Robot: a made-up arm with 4 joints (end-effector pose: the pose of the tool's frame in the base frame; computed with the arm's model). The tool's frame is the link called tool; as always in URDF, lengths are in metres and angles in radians. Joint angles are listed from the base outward.
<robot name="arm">
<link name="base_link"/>
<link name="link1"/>
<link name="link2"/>
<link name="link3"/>
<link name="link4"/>
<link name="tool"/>
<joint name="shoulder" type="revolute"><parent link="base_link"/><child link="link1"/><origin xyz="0.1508 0.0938 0.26" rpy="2.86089 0.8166 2.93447"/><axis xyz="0 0 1"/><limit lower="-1.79" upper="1.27"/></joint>
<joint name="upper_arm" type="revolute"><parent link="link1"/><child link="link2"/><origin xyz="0.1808 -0.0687 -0.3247" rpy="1.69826 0.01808 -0.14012"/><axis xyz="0 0 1"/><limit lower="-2.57" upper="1.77"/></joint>
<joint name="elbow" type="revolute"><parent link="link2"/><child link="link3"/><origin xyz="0.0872 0.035 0.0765" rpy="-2.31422 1.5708 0"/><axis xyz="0 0 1"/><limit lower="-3.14" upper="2.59"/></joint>
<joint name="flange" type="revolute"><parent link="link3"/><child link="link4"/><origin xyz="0.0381 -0.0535 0.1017" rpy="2.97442 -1.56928 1.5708"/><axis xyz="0 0 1"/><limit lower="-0.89" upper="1.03"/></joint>
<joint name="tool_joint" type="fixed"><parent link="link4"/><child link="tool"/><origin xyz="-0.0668 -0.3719 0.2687" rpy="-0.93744 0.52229 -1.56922"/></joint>
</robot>
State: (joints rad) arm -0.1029 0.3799 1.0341 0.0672
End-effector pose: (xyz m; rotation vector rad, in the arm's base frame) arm -0.0761 -0.4714 0.1966 0.3211 1.0163 -0.4593
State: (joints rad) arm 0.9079 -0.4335 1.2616 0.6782
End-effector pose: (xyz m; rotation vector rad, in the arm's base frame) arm -0.2935 0.0604 -0.1397 1.3655 1.4077 -0.1528
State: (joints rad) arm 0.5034 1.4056 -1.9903 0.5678
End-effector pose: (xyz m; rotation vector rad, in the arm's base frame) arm -0.1330 0.2712 0.6364 1.0743 -0.2353 2.8701
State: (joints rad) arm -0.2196 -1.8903 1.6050 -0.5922
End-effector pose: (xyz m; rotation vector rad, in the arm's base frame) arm -0.3667 -0.3340 0.6556 -0.0321 -1.9466 1.2260
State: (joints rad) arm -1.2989 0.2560 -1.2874 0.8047
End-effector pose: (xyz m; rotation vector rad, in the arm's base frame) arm -0.1142 0.2269 0.4606 -2.1508 -1.3510 -0.9051
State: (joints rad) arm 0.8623 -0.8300 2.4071 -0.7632
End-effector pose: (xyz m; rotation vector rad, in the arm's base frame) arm -0.6353 0.3162 0.3501 -1.4311 -1.7378 -0.6365
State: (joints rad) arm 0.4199 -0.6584 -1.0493 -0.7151
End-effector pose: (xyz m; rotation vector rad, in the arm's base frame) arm -0.2724 0.0862 0.6193 -1.1660 0.8017 -1.9822
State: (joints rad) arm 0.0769 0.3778 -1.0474 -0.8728
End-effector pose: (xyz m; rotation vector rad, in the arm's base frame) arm -0.4963 0.1203 0.3533 0.0034 -0.2053 -2.4511
